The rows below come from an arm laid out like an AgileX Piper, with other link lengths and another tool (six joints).
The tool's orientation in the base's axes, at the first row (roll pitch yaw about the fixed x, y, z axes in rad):
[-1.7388, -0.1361, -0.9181]
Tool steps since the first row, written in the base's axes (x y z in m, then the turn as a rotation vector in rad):
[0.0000, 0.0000, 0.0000, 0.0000, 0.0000, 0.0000]
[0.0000, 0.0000, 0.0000, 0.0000, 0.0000, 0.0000]
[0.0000, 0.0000, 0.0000, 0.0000, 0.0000, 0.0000]
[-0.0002, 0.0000, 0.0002, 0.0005, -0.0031, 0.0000]
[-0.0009, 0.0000, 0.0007, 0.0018, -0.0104, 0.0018]
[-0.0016, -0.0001, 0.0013, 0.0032, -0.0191, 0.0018]
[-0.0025, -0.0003, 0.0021, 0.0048, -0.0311, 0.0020]
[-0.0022, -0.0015, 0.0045, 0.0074, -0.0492, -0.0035]
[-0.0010, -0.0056, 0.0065, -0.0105, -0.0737, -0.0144]
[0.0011, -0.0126, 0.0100, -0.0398, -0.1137, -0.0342]
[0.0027, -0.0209, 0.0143, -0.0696, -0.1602, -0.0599]
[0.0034, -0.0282, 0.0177, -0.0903, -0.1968, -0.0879]
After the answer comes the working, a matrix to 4 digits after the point.
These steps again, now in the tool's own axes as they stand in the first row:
[0.0000, 0.0000, 0.0000, 0.0000, 0.0000, 0.0000]
[0.0000, 0.0000, 0.0000, 0.0000, 0.0000, 0.0000]
[0.0000, 0.0000, 0.0000, 0.0000, 0.0000, 0.0000]
[-0.0001, -0.0002, -0.0002, 0.0027, 0.0006, -0.0014]
[-0.0004, -0.0006, -0.0008, 0.0095, 0.0003, -0.0049]
[-0.0007, -0.0012, -0.0015, 0.0172, 0.0020, -0.0088]
[-0.0010, -0.0019, -0.0025, 0.0276, 0.0043, -0.0146]
[0.0005, -0.0040, -0.0034, 0.0427, 0.0133, -0.0221]
[0.0047, -0.0051, -0.0051, 0.0497, 0.0299, -0.0488]
[0.0119, -0.0072, -0.0081, 0.0609, 0.0591, -0.0921]
[0.0200, -0.0098, -0.0124, 0.0761, 0.0954, -0.1386]
[0.0266, -0.0116, -0.0166, 0.0886, 0.1314, -0.1717]

The tool's axes in the first row as the columns of a matrix, in the base's axes (rounded; the answer above uses it unrounded):
[0.6017, -0.0516, 0.7970]
[-0.7871, -0.2078, 0.5808]
[0.1357, -0.9768, -0.1657]

